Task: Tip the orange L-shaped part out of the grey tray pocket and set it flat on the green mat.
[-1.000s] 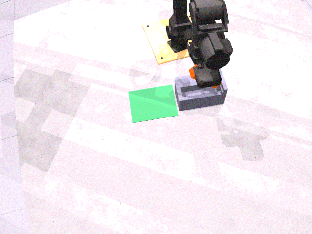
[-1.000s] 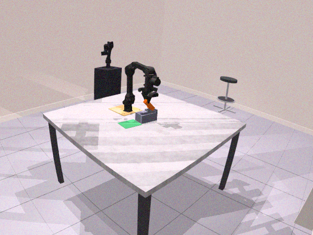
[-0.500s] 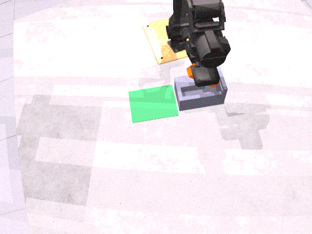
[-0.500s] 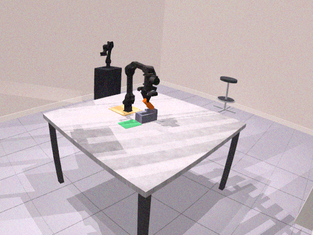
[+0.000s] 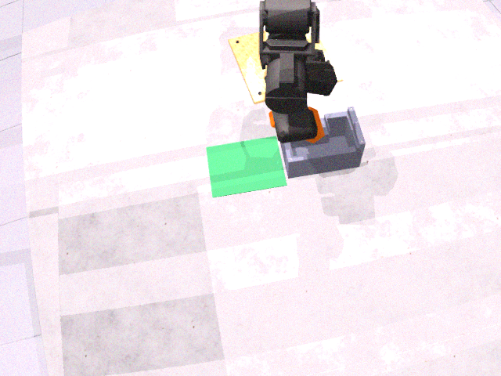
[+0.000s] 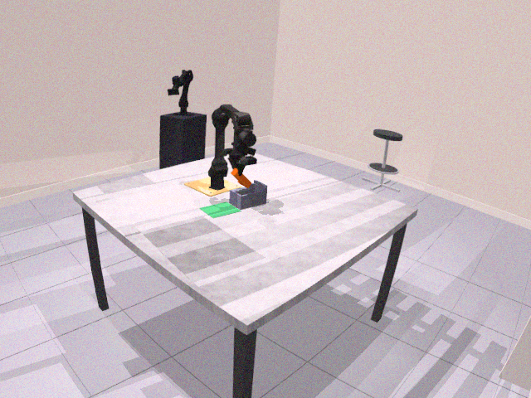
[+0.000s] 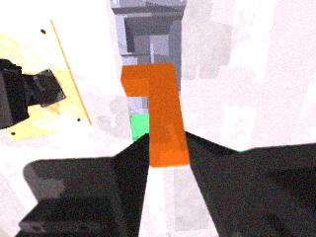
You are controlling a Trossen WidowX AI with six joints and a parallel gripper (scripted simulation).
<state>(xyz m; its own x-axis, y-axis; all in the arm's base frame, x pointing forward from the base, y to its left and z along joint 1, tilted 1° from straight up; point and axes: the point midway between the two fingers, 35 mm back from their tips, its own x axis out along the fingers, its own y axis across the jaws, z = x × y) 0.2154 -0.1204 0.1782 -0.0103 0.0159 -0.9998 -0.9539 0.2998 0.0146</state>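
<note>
Right now the green mat is 3 cm behind my gripper tip, 8 cm to the right of it and 17 cm below it. From my gripper tip the other things lie so: grey tray (1 cm ahead, 7 cm to the left, 17 cm below); orange L-shaped part (3 cm to the left, 3 cm below).
</note>
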